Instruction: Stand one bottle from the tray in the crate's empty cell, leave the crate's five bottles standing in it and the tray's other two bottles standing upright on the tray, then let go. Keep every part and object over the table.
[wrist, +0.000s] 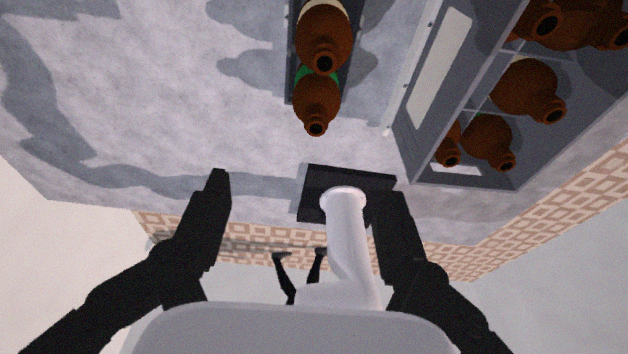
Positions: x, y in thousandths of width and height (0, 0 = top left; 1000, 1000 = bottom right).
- my gripper: 490, 555
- green-labelled bottle: 778, 388
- green-labelled bottle: 504, 284
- cream-labelled bottle: 842, 244
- red-labelled bottle: 714, 436
